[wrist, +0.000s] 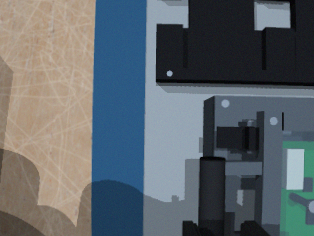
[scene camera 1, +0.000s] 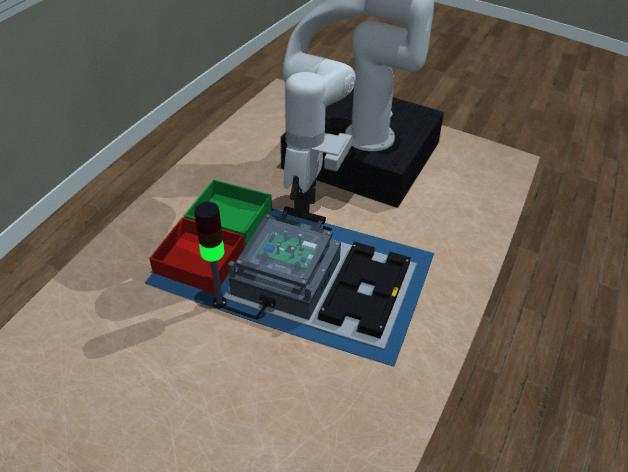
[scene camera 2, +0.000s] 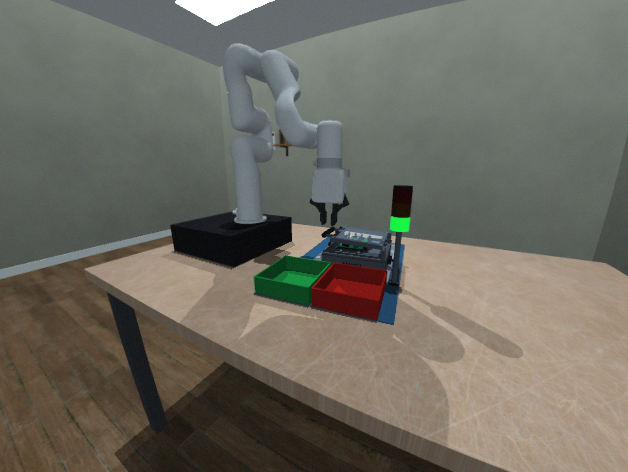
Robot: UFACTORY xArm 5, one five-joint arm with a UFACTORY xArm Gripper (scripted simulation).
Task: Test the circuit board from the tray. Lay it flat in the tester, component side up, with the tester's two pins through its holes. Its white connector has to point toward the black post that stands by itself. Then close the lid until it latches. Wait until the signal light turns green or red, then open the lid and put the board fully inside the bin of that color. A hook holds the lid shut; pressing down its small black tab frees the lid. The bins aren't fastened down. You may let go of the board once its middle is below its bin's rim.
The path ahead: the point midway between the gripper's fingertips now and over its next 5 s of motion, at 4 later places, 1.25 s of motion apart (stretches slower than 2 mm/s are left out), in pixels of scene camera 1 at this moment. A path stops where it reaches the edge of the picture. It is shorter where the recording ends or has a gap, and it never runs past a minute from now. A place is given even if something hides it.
My gripper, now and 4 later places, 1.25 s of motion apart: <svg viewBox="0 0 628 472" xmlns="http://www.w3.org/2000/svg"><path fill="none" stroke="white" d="M304 206L304 216L304 208L302 201L299 195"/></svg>
